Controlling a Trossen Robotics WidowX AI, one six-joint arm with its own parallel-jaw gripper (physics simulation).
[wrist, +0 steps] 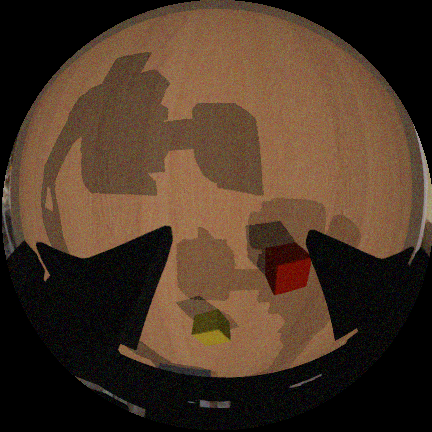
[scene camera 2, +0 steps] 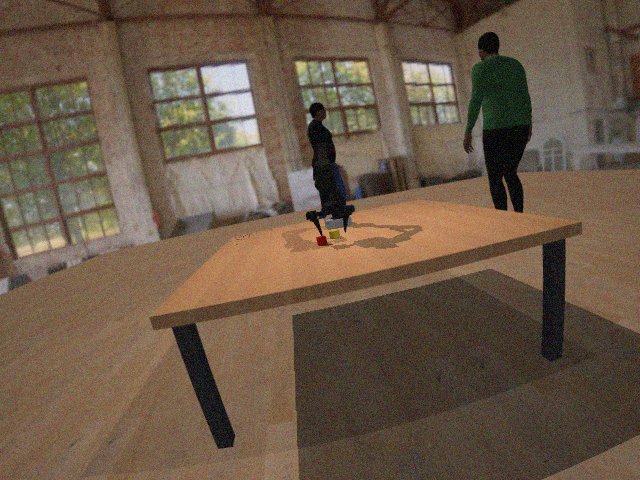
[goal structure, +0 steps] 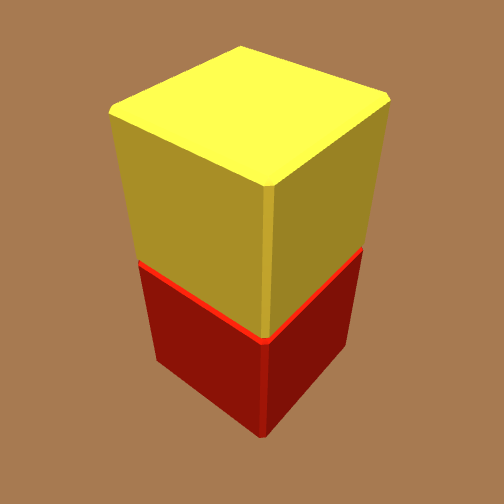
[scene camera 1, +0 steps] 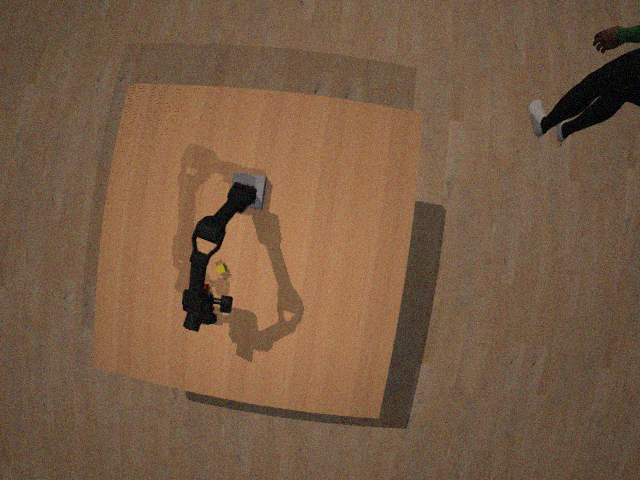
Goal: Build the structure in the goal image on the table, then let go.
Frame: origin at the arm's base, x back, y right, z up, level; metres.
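Seen in the pictures: gripper, fingertip midpoint: (wrist: 243,235) (scene camera 2: 333,234); arm's base, link origin: (scene camera 2: 337,218) (scene camera 1: 246,195).
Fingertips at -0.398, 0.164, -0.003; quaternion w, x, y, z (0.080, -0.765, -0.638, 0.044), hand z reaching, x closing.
Observation:
Offsets run from my fingertips to a thing's top centre, as dx, dy, dz. Level surfaces: height alone.
A red cube {+0.048, +0.039, -0.006} (scene camera 1: 206,286) (scene camera 2: 321,240) (wrist: 292,275) rests on the table {dz -0.039} (scene camera 1: 330,206) (scene camera 2: 248,279) (wrist: 310,125), partly hidden by the arm in scene camera 1. In the wrist view it lies close beside the right finger, towards the inner side. A yellow cube {+0.123, -0.042, -0.006} (scene camera 1: 221,268) (scene camera 2: 334,234) (wrist: 211,334) rests on the table apart from the red one, turned at an angle. It shows low between the fingers in the wrist view. My gripper (scene camera 1: 212,303) (scene camera 2: 333,230) (wrist: 243,235) is open, with its fingers wide apart and empty. It is above the table, pointing down.
The arm's grey base (scene camera 1: 258,192) (scene camera 2: 338,223) stands on the table behind the cubes. Arm shadows fall across the table around both cubes. A person in green (scene camera 2: 500,93) and a person in black (scene camera 2: 322,142) stand beyond the table.

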